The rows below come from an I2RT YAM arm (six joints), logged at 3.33 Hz.
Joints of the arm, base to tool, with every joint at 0 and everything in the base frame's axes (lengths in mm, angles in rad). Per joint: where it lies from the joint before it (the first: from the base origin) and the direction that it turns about. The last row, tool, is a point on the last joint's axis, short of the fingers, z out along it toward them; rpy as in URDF.
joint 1: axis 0 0 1 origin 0 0 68
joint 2: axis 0 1 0 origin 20 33.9 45.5
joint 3: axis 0 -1 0 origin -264 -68.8 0
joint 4: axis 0 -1 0 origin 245 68.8 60
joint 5: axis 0 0 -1 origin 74 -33.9 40.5
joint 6: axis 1 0 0 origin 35.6 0 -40.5
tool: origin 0 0 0 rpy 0 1.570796 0
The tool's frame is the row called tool.
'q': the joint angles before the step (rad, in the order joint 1, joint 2, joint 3, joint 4, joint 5, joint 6). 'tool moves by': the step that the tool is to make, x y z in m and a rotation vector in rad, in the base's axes. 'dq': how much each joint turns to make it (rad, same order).
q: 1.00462, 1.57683, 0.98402, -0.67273, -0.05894, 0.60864
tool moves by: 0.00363, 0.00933, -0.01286, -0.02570, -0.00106, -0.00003
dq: 0.00839, 0.06297, 0.01375, 0.02823, 0.01641, 0.00382
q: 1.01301, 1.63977, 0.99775, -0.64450, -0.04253, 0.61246
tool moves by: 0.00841, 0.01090, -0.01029, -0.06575, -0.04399, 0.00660
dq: 0.00342, 0.07743, 0.04654, -0.00193, 0.06866, -0.02213
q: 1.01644, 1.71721, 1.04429, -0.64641, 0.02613, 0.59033
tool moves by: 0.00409, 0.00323, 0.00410, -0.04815, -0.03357, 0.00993
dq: 0.00000, 0.01870, 0.04196, -0.04538, 0.04998, -0.02250
